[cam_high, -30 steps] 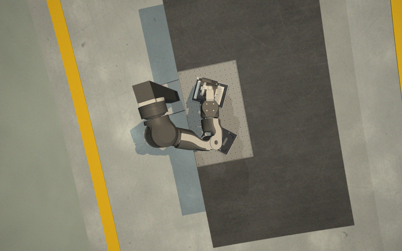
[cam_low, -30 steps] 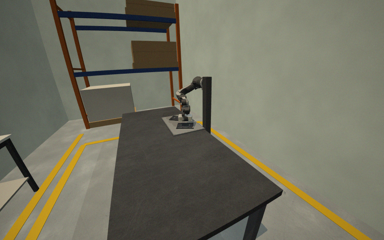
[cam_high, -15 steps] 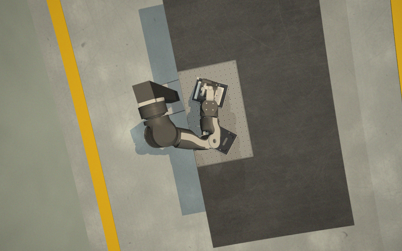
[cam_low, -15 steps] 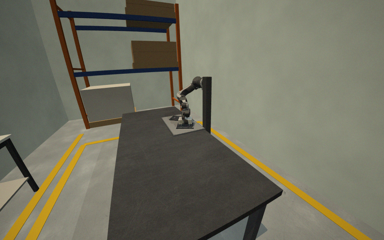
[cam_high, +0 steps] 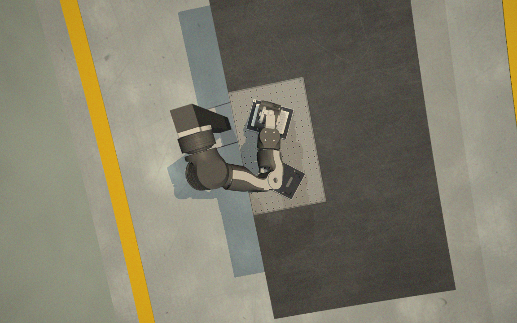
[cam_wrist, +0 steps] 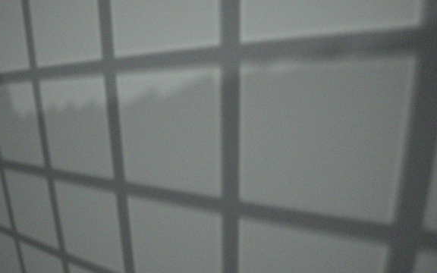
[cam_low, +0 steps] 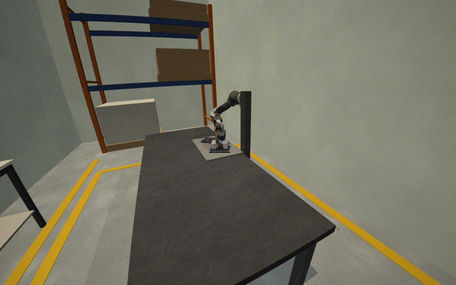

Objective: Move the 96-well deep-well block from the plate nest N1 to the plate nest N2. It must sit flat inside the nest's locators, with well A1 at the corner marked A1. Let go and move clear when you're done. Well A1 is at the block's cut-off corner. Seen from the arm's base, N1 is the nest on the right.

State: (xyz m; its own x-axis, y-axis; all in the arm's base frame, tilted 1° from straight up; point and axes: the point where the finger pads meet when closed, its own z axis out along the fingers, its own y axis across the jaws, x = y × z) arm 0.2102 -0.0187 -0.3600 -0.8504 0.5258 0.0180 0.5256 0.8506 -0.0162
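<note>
The cream 96-well deep-well block is 2 cm above my hand. Round my hand: A1 corner mark 14 cm to the right, 4 cm behind, 2 cm below.
</note>
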